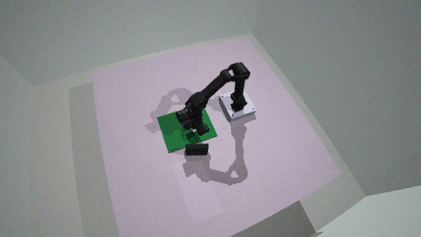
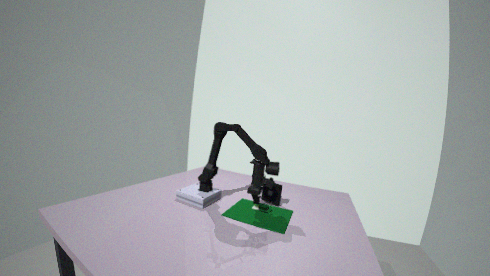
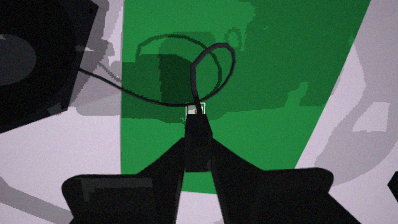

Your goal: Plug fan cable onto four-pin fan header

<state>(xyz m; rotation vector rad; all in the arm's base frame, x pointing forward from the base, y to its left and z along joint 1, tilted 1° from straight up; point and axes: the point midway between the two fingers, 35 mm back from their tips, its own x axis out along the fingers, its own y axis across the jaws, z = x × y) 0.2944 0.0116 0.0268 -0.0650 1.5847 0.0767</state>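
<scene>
Now: the black fan plug 1 cm ahead of my gripper tip and 1 cm above it. From my gripper tip the other things lie so: white four-pin fan header 5 cm below, 1 cm ahead; green board 6 cm below, 4 cm to the right, 4 cm ahead; black fan 13 cm to the left, 6 cm ahead, 1 cm above.
</scene>
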